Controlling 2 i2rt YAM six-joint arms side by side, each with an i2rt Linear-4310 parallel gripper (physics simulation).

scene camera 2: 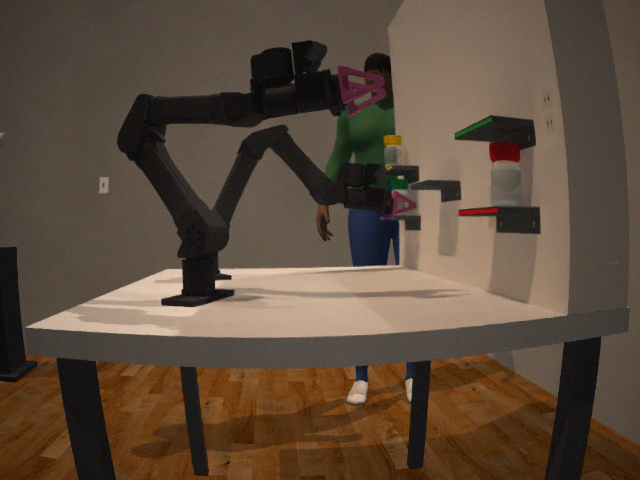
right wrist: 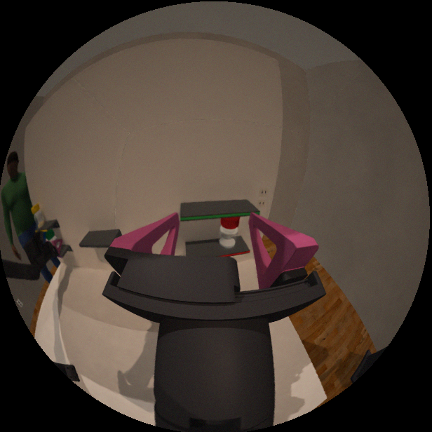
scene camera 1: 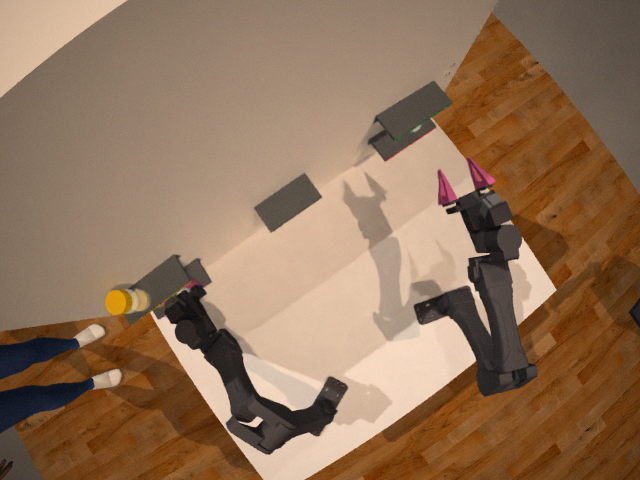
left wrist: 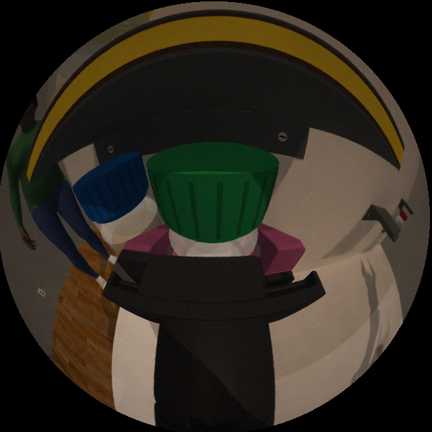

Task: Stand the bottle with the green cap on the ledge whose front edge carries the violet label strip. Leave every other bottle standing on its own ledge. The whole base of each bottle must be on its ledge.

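Where they show: left gripper, fingertip midpoint: (scene camera 2: 413, 206); right gripper, fingertip midpoint: (scene camera 2: 385, 87) (scene camera 1: 453, 163); left arm's base at its link origin: (scene camera 1: 323, 406); right arm's base at its link origin: (scene camera 2: 199, 299) (scene camera 1: 444, 305).
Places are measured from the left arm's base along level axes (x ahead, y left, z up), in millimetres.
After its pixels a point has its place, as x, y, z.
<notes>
The green-capped bottle (scene camera 2: 399, 183) {519, -166, 249} (left wrist: 213, 200) is upright between the fingers of my left gripper (scene camera 1: 193, 284) (scene camera 2: 403, 202) {574, -160, 185} (left wrist: 213, 217), which is shut on it. It is under the yellow-strip ledge (scene camera 1: 160, 279) {540, -161, 297} (scene camera 2: 405, 172) {560, -145, 285} (left wrist: 215, 75) and over the violet-strip ledge (scene camera 1: 200, 272) (scene camera 2: 413, 223). Its base is hidden, so contact with the ledge cannot be told. A blue-capped bottle (left wrist: 112, 187) is close beside it, left in the left wrist view. My right gripper (scene camera 1: 454, 164) {68, -719, 368} (scene camera 2: 384, 85) {68, -719, 368} (right wrist: 213, 217) is open and empty, away from the ledges.
A yellow-capped bottle (scene camera 1: 118, 302) {552, -95, 402} (scene camera 2: 392, 149) {540, -112, 356} stands on the yellow-strip ledge. A bare ledge (scene camera 1: 287, 202) {375, -484, 227} (scene camera 2: 439, 183) {330, -553, 219} (right wrist: 101, 238) is mid-wall. A red-capped bottle (scene camera 2: 505, 180) {170, -898, 199} (right wrist: 229, 232) stands on the red-strip ledge (scene camera 2: 519, 221) {231, -875, 135}, below the green-strip ledge (scene camera 1: 413, 109) {206, -840, 297} (scene camera 2: 496, 129) {175, -881, 285}.
</notes>
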